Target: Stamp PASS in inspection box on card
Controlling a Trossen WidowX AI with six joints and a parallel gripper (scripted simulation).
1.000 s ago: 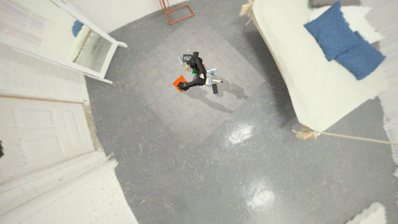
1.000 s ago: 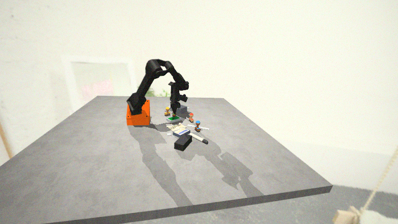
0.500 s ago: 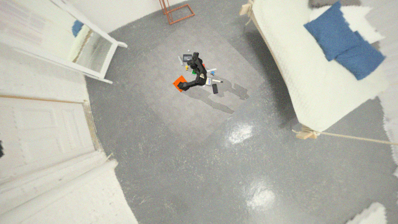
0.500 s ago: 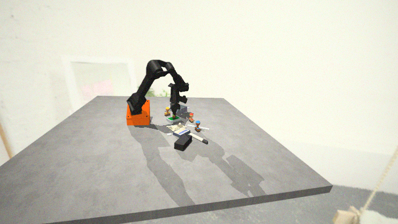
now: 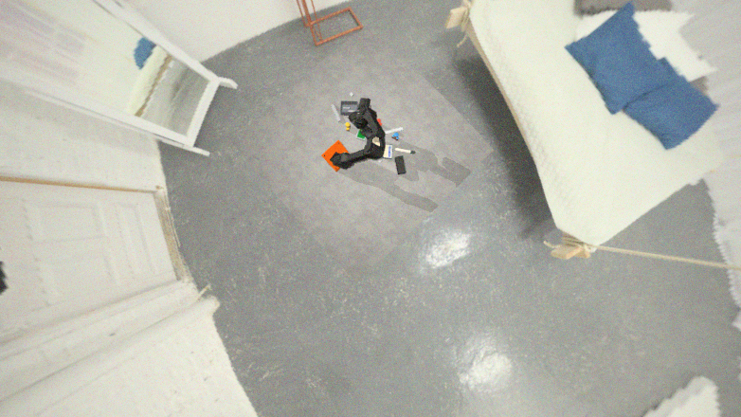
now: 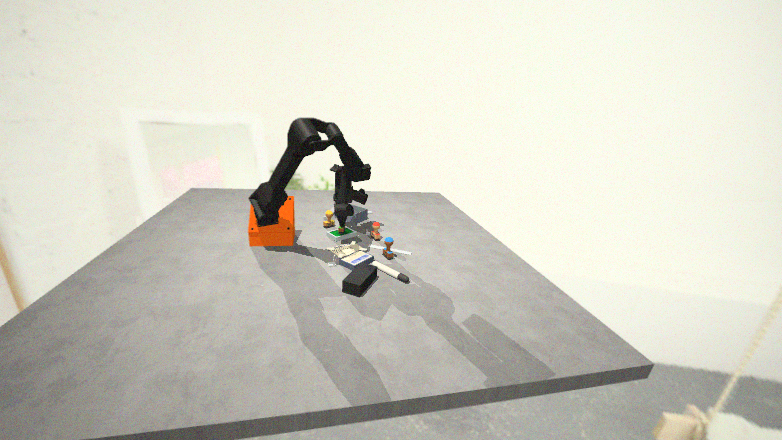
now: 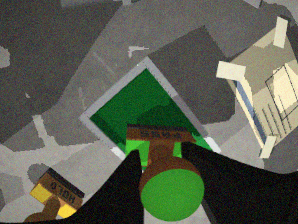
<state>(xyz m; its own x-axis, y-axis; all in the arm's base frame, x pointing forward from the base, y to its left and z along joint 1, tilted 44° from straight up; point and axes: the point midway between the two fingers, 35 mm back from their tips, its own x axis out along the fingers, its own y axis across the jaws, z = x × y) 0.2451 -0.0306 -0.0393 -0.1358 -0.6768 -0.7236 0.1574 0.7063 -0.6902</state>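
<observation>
My gripper tip is now 30 mm above the green ink pad. Also, from my gripper tip: cream card (10 mm behind, 110 mm to the right, 40 mm below); then red-knobbed stamp (110 mm ahead, 40 mm to the right, 20 mm below); then yellow-knobbed stamp (30 mm behind, 90 mm to the left, 20 mm below).
</observation>
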